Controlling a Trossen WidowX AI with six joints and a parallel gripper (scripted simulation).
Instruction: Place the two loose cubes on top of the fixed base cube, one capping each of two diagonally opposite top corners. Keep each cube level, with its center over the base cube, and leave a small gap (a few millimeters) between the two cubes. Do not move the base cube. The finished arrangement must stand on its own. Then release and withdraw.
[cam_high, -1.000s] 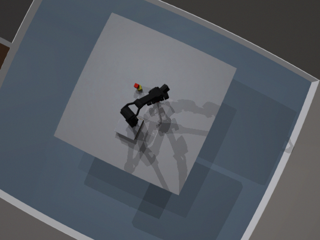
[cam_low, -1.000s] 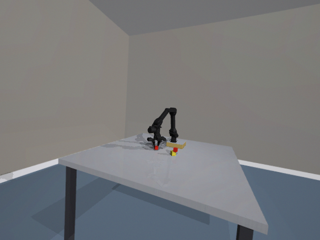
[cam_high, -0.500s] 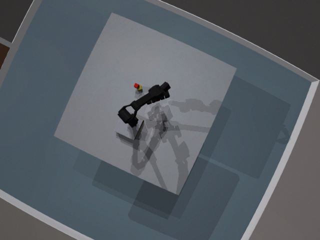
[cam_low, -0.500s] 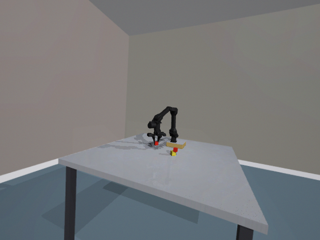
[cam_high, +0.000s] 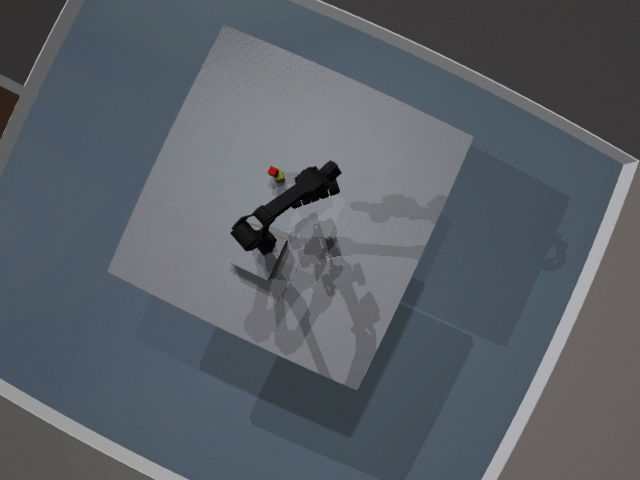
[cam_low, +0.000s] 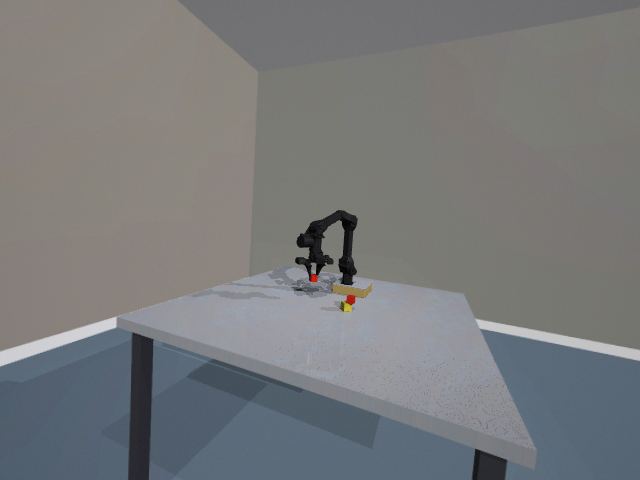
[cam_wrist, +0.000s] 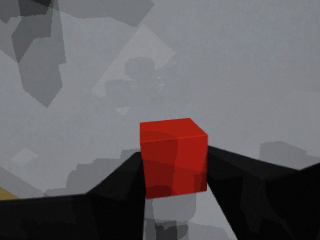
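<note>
The yellow base cube is 50 mm ahead of my gripper tip, 190 mm to the left of it and 100 mm below it.
</note>
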